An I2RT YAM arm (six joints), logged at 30 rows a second.
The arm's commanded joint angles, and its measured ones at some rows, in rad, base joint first. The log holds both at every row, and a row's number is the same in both.
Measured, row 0: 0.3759 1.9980 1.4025 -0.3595 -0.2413 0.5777
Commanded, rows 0 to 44: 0.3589 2.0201 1.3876 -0.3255 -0.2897 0.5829; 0.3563 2.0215 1.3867 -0.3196 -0.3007 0.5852; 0.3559 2.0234 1.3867 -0.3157 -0.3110 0.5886; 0.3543 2.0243 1.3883 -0.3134 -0.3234 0.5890; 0.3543 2.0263 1.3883 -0.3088 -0.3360 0.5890; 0.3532 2.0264 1.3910 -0.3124 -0.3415 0.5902; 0.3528 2.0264 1.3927 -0.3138 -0.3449 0.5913; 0.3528 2.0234 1.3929 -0.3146 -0.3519 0.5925; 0.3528 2.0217 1.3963 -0.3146 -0.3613 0.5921; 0.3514 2.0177 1.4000 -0.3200 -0.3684 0.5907; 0.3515 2.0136 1.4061 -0.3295 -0.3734 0.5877; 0.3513 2.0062 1.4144 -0.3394 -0.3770 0.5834; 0.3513 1.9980 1.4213 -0.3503 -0.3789 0.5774; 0.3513 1.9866 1.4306 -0.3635 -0.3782 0.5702; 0.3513 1.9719 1.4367 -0.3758 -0.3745 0.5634; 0.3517 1.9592 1.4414 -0.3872 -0.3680 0.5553; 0.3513 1.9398 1.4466 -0.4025 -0.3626 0.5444; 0.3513 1.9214 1.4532 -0.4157 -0.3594 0.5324; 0.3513 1.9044 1.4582 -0.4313 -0.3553 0.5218; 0.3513 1.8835 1.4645 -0.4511 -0.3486 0.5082; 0.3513 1.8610 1.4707 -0.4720 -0.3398 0.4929; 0.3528 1.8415 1.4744 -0.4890 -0.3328 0.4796; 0.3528 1.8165 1.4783 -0.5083 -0.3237 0.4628; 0.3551 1.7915 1.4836 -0.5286 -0.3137 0.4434; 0.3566 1.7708 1.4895 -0.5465 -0.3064 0.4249; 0.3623 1.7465 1.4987 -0.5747 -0.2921 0.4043; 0.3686 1.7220 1.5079 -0.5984 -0.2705 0.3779; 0.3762 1.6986 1.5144 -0.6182 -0.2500 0.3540; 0.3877 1.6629 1.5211 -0.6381 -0.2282 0.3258; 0.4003 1.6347 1.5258 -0.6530 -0.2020 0.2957; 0.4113 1.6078 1.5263 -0.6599 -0.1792 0.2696; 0.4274 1.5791 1.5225 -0.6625 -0.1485 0.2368; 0.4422 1.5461 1.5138 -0.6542 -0.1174 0.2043; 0.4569 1.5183 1.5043 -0.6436 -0.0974 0.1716; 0.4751 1.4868 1.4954 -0.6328 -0.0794 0.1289; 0.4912 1.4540 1.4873 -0.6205 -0.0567 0.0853; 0.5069 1.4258 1.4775 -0.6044 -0.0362 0.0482; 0.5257 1.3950 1.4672 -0.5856 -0.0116 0.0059; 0.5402 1.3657 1.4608 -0.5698 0.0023 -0.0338; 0.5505 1.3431 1.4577 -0.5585 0.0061 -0.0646; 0.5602 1.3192 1.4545 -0.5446 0.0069 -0.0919; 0.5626 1.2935 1.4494 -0.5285 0.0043 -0.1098; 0.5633 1.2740 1.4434 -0.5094 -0.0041 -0.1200; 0.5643 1.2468 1.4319 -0.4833 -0.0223 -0.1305; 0.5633 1.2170 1.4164 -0.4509 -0.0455 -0.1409
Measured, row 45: 0.5625 1.2793 1.4494 -0.5400 -0.0456 -0.0441
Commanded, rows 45 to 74: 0.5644 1.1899 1.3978 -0.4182 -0.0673 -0.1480; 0.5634 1.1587 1.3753 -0.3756 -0.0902 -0.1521; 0.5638 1.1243 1.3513 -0.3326 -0.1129 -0.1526; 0.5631 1.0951 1.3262 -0.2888 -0.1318 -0.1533; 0.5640 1.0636 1.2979 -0.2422 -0.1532 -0.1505; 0.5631 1.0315 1.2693 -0.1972 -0.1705 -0.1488; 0.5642 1.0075 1.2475 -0.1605 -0.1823 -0.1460; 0.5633 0.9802 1.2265 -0.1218 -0.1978 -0.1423; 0.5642 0.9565 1.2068 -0.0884 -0.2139 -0.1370; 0.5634 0.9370 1.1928 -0.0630 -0.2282 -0.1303; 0.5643 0.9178 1.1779 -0.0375 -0.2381 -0.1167; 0.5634 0.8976 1.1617 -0.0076 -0.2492 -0.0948; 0.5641 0.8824 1.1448 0.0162 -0.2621 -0.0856; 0.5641 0.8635 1.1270 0.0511 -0.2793 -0.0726; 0.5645 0.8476 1.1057 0.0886 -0.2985 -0.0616; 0.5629 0.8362 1.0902 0.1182 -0.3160 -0.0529; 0.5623 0.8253 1.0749 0.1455 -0.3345 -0.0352; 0.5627 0.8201 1.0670 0.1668 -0.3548 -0.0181; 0.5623 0.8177 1.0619 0.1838 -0.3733 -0.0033; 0.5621 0.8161 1.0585 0.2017 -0.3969 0.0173; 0.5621 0.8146 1.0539 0.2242 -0.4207 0.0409; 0.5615 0.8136 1.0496 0.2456 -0.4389 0.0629; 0.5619 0.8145 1.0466 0.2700 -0.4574 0.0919; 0.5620 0.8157 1.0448 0.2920 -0.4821 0.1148; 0.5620 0.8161 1.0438 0.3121 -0.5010 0.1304; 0.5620 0.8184 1.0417 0.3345 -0.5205 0.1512; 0.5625 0.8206 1.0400 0.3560 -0.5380 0.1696; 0.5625 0.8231 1.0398 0.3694 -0.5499 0.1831; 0.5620 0.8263 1.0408 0.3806 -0.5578 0.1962; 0.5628 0.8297 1.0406 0.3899 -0.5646 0.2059
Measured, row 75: 0.5621 0.8280 1.0428 0.2813 -0.4957 0.1291
